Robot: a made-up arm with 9 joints. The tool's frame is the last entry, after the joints. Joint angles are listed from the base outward.
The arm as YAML. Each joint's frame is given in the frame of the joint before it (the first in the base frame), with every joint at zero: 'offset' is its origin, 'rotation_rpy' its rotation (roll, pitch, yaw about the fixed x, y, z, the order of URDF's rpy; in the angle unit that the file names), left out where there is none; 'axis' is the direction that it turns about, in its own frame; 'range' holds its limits. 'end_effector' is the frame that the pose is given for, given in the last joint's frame.
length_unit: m
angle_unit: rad
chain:
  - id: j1
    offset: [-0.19, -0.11, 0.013]
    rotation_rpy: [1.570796, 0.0, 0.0]
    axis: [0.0, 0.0, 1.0]
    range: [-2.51, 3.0]
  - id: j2
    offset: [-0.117, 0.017, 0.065]
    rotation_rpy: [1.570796, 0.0, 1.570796]
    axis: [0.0, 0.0, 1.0]
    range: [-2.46, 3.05]
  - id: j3
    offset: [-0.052, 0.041, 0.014]
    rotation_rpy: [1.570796, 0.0, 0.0]
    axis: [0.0, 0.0, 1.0]
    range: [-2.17, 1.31]
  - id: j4
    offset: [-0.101, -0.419, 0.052]
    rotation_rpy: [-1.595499, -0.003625, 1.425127]
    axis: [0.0, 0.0, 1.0]
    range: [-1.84, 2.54]
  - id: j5
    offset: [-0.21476, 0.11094, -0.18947]
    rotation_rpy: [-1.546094, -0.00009, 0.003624]
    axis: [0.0, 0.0, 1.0]
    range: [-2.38, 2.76]
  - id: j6
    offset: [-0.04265, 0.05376, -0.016]
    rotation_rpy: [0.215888, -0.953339, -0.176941]
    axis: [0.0, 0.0, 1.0]
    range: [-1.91, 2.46]
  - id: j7
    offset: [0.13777, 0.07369, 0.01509]
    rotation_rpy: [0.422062, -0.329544, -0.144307]
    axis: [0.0, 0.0, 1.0]
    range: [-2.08, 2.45]
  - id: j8
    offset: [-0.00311, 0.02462, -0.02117]
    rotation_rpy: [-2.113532, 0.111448, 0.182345]
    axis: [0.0, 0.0, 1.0]
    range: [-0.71, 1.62]
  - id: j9
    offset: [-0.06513, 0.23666, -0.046]
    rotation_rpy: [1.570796, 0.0, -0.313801]
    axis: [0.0, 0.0, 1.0]
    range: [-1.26, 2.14]
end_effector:
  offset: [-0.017, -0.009, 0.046]
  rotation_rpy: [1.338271, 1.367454, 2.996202]
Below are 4 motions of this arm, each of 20 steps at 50 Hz.
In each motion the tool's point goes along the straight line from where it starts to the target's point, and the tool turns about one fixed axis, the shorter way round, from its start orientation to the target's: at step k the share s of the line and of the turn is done. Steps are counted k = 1, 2, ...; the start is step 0. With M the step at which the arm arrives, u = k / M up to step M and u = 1 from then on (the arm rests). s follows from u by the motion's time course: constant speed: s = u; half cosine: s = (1 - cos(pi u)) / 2; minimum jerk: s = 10 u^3 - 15 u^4 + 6 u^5.
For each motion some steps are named. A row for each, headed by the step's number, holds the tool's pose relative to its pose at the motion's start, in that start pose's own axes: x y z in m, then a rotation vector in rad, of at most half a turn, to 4 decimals.
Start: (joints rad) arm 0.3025 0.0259 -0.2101 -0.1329 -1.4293 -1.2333 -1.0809 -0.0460 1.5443
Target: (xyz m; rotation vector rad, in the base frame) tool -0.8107 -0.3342 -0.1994 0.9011 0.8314 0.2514
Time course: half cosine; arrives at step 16
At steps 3, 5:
3: -0.0146 0.0131 0.0003 0.0157 -0.0222 -0.0202
5: -0.0385 0.0346 0.0008 0.0414 -0.0586 -0.0534

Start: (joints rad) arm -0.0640 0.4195 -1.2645 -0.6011 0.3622 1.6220 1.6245 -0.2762 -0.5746
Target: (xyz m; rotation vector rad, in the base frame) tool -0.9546 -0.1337 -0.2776 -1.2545 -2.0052 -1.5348
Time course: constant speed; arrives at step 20
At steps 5, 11, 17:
5: -0.0311 0.0858 0.0069 0.1855 0.0659 0.2341
11: -0.0684 0.1888 0.0152 0.4081 0.1450 0.5149
17: -0.1058 0.2918 0.0235 0.6306 0.2241 0.7958

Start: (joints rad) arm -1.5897 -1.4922 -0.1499 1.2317 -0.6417 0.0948 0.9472 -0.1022 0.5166
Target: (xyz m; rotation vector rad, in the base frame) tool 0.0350 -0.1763 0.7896 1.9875 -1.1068 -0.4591
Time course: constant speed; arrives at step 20
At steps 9, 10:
9: 0.0109 -0.1062 0.0017 -0.4726 -0.0127 0.2317
10: 0.0121 -0.1180 0.0019 -0.5251 -0.0141 0.2574

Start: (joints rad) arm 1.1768 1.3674 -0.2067 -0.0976 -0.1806 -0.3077 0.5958 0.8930 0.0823
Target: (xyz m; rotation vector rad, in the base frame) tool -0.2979 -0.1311 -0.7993 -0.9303 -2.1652 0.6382
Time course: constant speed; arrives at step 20
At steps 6, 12, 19, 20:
6: -0.0613 -0.0098 -0.0044 -0.3369 0.0096 0.1650
12: -0.1226 -0.0195 -0.0088 -0.6739 0.0193 0.3300
19: -0.1941 -0.0309 -0.0139 -1.0669 0.0306 0.5225
20: -0.2043 -0.0325 -0.0146 -1.1231 0.0322 0.5500

